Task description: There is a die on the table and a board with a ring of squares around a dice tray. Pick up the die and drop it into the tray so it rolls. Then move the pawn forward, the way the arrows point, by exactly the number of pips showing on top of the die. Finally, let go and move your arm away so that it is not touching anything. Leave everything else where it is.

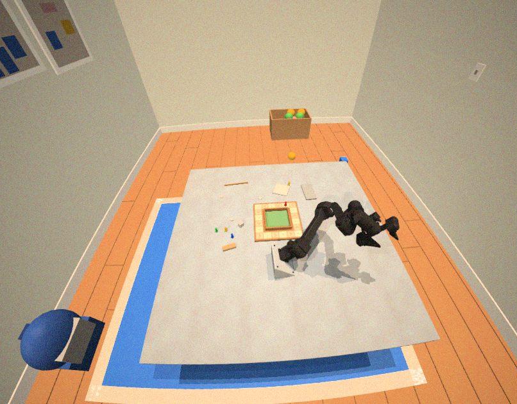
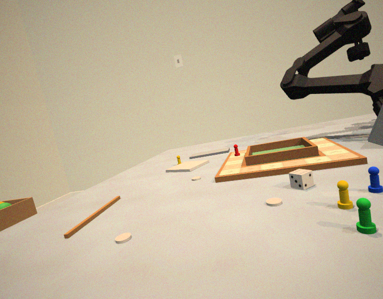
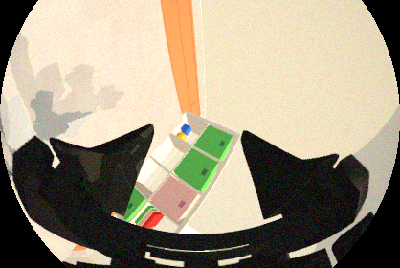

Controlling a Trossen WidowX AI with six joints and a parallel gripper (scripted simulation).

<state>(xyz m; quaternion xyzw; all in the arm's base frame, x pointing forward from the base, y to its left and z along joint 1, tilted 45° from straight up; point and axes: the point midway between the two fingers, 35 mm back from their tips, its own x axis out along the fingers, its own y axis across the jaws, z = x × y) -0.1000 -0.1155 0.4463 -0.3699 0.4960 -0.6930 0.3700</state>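
My gripper tip is now 63 cm to the right of the white die, 39 cm short of it and 26 cm above it. From my gripper tip the other things lie so: red pawn 50 cm ahead, 33 cm to the left, 24 cm below; then grey strip 61 cm ahead, 26 cm below, 14 cm to the left; then flat card 66 cm ahead, 33 cm to the left, 26 cm below.
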